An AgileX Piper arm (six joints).
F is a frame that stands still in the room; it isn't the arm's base.
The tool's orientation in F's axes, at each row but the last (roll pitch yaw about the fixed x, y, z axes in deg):
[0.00 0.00 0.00]
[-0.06 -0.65 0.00]
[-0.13 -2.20 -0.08]
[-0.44 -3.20 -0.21]
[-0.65 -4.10 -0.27]
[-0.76 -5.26 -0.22]
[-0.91 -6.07 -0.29]
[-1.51 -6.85 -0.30]
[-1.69 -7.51 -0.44]
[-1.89 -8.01 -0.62]
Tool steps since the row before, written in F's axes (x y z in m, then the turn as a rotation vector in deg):
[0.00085 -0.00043 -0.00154 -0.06 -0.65 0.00]
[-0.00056 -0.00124 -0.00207 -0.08 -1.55 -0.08]
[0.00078 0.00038 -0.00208 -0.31 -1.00 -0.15]
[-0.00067 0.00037 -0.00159 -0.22 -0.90 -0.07]
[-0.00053 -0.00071 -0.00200 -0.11 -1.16 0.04]
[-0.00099 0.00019 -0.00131 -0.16 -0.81 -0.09]
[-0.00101 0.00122 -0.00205 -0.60 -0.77 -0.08]
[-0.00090 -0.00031 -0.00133 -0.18 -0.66 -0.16]
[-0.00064 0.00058 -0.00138 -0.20 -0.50 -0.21]
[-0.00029 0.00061 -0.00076 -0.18 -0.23 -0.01]
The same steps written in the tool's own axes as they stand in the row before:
[0.00085 -0.00043 -0.00154 -0.06 -0.65 0.00]
[-0.00058 -0.00124 -0.00206 -0.08 -1.55 -0.08]
[0.00070 0.00039 -0.00211 -0.31 -1.00 -0.14]
[-0.00076 0.00038 -0.00155 -0.22 -0.90 -0.06]
[-0.00067 -0.00069 -0.00197 -0.10 -1.16 0.03]
[-0.00111 0.00020 -0.00121 -0.16 -0.81 -0.09]
[-0.00123 0.00125 -0.00191 -0.60 -0.77 -0.03]
[-0.00105 -0.00028 -0.00122 -0.19 -0.66 -0.16]
[-0.00082 0.00061 -0.00127 -0.22 -0.50 -0.20]
[-0.00040 0.00063 -0.00069 -0.18 -0.23 0.01]

